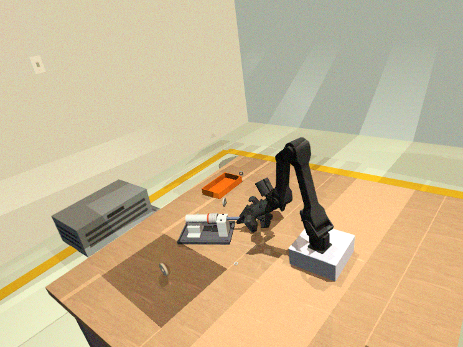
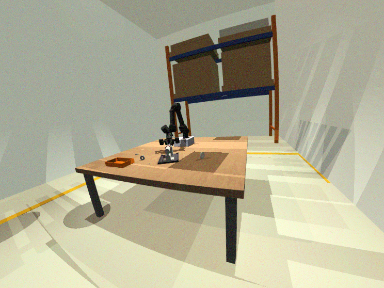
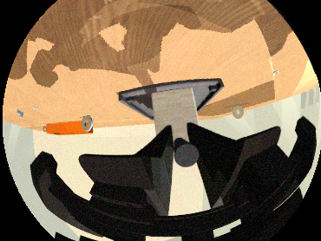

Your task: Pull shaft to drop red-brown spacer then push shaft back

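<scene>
The shaft lies 3 cm ahead of my gripper tip, 2 cm to the left of it and 2 cm above it. From my gripper tip the other things lie so: red-brown spacer (10 cm ahead, 7 cm to the left, 2 cm above); then pale ring (5 cm ahead, 35 cm to the left, 4 cm below); then orange tray (35 cm ahead, 23 cm to the right, 5 cm below).
</scene>
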